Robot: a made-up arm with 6 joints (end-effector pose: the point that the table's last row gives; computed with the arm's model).
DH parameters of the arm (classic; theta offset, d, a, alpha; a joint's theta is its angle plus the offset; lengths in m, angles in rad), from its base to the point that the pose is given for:
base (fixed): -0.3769 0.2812 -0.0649 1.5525
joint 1: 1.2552 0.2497 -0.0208 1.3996
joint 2: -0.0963 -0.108 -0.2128 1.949
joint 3: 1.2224 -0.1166 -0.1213 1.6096
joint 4: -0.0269 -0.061 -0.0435 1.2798
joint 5: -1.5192 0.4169 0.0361 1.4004
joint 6: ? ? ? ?
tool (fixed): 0.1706 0.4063 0 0
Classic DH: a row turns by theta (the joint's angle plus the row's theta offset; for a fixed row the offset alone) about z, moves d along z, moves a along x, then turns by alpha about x.
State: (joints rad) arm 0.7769 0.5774 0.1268 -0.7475 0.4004 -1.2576
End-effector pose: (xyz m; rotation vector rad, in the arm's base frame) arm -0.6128 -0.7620 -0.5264 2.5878 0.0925 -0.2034
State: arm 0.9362 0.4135 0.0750 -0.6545 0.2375 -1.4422
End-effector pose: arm -0.4622 -0.9309 -0.4838 2.4674 0.2621 0.0344
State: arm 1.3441 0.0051 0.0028 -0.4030 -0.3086 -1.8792
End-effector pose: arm -0.2805 -1.1826 -0.2406 2.2645 0.6656 0.1555
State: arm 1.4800 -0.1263 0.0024 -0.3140 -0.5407 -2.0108
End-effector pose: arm -0.3067 -1.2048 -0.1892 2.3113 0.7451 0.0842
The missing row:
joint 6: 0.6637 -0.153 -0.2436 -1.2555
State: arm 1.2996 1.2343 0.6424 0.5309 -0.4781 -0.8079
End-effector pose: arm 0.4389 -0.7033 0.4033 1.1457 0.8575 0.0386
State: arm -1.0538 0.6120 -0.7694 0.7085 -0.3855 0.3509
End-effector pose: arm -0.4377 -0.4330 0.6208 0.5916 0.4188 -1.4543
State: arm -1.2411 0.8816 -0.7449 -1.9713 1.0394 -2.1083
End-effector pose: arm -0.8063 0.6756 0.6383 -2.1414 1.6029 1.5453
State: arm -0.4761 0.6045 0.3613 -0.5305 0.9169 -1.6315
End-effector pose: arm -1.0012 -0.7081 0.0766 2.6264 0.8743 -0.9998
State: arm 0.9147 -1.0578 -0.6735 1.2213 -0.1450 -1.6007
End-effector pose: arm 0.0728 -0.1121 0.7999 -0.1535 0.7104 -1.1274
